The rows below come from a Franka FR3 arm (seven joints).
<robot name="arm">
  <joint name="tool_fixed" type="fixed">
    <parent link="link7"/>
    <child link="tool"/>
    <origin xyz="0 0 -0.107" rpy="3.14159 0 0"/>
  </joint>
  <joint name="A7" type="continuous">
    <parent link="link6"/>
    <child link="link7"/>
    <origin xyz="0.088 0 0" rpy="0 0 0"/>
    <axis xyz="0 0 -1"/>
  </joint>
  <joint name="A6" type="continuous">
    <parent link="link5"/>
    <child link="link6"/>
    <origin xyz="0 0 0" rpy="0 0 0"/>
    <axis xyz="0 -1 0"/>
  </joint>
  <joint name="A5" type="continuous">
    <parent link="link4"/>
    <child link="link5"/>
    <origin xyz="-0.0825 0 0.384" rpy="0 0 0"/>
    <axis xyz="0 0 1"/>
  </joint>
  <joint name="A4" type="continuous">
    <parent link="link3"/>
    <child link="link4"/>
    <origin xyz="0.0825 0 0" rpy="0 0 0"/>
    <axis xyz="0 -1 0"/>
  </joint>
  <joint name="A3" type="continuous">
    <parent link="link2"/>
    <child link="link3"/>
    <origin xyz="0 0 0.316" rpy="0 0 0"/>
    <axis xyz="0 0 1"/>
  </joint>
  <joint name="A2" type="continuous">
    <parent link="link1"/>
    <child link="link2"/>
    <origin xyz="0 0 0" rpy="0 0 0"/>
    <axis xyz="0 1 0"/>
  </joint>
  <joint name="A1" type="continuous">
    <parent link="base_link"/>
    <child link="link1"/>
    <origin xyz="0 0 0.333" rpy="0 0 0"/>
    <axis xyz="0 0 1"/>
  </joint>
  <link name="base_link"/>
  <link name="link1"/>
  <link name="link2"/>
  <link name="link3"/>
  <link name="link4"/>
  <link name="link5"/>
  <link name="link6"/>
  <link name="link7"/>
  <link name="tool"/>
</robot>
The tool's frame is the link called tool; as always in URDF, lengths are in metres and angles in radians. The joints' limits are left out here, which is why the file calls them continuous.
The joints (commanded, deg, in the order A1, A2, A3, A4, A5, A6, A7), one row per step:
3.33, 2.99, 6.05, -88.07, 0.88, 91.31, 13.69
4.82, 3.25, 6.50, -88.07, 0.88, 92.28, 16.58
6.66, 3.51, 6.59, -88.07, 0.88, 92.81, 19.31
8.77, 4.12, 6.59, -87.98, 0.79, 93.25, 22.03
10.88, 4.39, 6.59, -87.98, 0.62, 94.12, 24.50
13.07, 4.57, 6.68, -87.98, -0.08, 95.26, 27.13
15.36, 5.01, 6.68, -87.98, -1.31, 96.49, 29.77
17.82, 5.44, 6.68, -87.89, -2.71, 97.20, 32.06
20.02, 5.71, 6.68, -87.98, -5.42, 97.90, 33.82
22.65, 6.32, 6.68, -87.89, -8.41, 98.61, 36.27
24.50, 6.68, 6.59, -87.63, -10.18, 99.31, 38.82
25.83, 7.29, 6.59, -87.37, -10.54, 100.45, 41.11
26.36, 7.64, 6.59, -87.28, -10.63, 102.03, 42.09
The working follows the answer.
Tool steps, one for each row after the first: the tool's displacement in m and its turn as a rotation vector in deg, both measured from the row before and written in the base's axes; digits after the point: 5 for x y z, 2 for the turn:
-0.00044, 0.01938, -0.00105, 0.20, -0.63, -0.97
-0.00191, 0.01928, -0.00176, 0.13, -0.19, -0.81
-0.00147, 0.02113, -0.00470, 0.00, 0.14, -0.62
-0.00314, 0.02096, -0.00136, 0.08, -0.55, -0.37
-0.00417, 0.02175, -0.00001, -0.24, -1.06, -0.33
-0.00345, 0.02141, -0.00248, -0.68, -1.11, -0.28
-0.00576, 0.02248, -0.00244, -0.93, -0.87, 0.27
-0.00541, 0.01778, -0.00213, -2.10, -1.50, 0.65
-0.00633, 0.02210, -0.00389, -2.19, -1.68, 0.48
-0.00477, 0.01544, 0.00000, -0.82, -1.60, -0.52
-0.00255, 0.01434, -0.00223, 0.56, -1.01, -0.71
0.00062, 0.00733, -0.00023, 0.86, -1.18, -0.16

Tool pose at each row, in the base's axes (x y z in m, rotation vector in deg; rounded; the steps above come from the unrounded poses):
0.56506, 0.09333, 0.61322, -178.65, 6.76, -0.03
0.56462, 0.11271, 0.61216, -178.36, 8.26, -1.01
0.56271, 0.13199, 0.61040, -178.16, 9.51, -1.31
0.56125, 0.15312, 0.60570, -178.12, 10.47, -1.11
0.55810, 0.17408, 0.60435, -177.96, 11.03, -1.96
0.55393, 0.19583, 0.60434, -178.09, 11.53, -3.64
0.55047, 0.21725, 0.60186, -178.62, 11.97, -5.46
0.54471, 0.23973, 0.59942, -179.47, 11.55, -6.94
0.53931, 0.25751, 0.59729, 177.51, -10.28, 9.40
0.53298, 0.27961, 0.59340, 175.33, -9.30, 12.07
0.52821, 0.29505, 0.59340, 174.34, -10.05, 14.49
0.52566, 0.30939, 0.59117, 174.69, -11.30, 15.98
0.52628, 0.31671, 0.59094, 175.41, -11.78, 17.78

